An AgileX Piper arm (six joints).
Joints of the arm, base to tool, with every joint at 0 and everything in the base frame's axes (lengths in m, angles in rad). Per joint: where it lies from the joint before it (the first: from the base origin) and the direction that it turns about. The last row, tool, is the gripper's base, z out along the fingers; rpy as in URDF.
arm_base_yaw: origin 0 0 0.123 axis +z
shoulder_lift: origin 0 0 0 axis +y
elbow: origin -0.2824 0 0.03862 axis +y
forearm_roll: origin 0.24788 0 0.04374 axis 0.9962 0 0.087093
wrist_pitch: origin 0 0 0 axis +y
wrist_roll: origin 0.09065 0 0.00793 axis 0.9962 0 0.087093
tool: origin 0 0 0 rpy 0 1.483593 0
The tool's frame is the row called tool.
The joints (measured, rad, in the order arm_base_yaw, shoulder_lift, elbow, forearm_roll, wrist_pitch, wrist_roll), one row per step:
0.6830, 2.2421, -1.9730, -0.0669, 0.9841, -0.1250
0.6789, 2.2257, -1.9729, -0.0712, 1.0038, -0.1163
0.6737, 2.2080, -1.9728, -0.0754, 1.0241, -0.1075
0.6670, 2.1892, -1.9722, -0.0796, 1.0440, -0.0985
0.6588, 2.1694, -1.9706, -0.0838, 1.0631, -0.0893
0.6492, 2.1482, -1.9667, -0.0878, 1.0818, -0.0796
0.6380, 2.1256, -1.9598, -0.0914, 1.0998, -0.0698
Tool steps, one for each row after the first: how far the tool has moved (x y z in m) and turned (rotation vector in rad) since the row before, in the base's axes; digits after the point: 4 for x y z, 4 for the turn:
-0.0010, -0.0039, 0.0073, -0.0026, 0.0016, -0.0127
-0.0009, -0.0045, 0.0079, -0.0021, 0.0010, -0.0141
-0.0007, -0.0052, 0.0082, -0.0013, 0.0003, -0.0159
-0.0006, -0.0060, 0.0084, -0.0007, -0.0003, -0.0177
-0.0007, -0.0068, 0.0083, -0.0007, 0.0002, -0.0197
-0.0008, -0.0076, 0.0081, -0.0008, 0.0012, -0.0215

